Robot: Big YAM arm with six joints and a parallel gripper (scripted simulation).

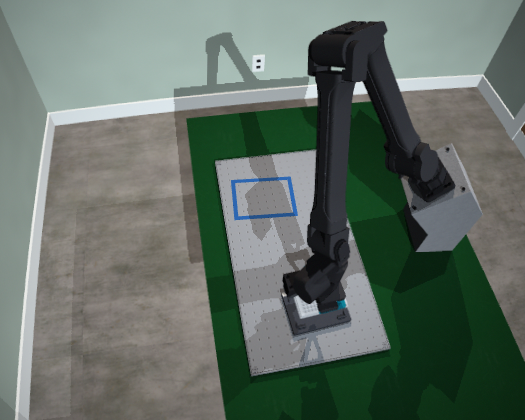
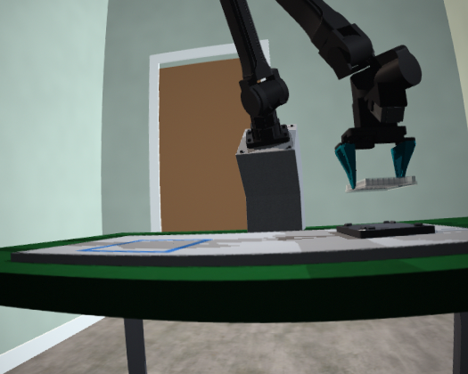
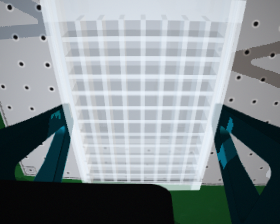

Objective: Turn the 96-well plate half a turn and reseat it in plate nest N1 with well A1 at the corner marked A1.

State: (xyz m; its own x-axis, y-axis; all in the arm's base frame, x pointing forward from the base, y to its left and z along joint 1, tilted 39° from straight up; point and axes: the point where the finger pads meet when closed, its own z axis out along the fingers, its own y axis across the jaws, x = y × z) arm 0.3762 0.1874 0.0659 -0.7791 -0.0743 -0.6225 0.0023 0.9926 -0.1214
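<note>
Now: the plate nest N1 8 cm below my hand. The rest, counted from my hand: 96-well plate (1 cm below); then A1 label (7 cm below, 7 cm ahead, 5 cm to the right).
</note>
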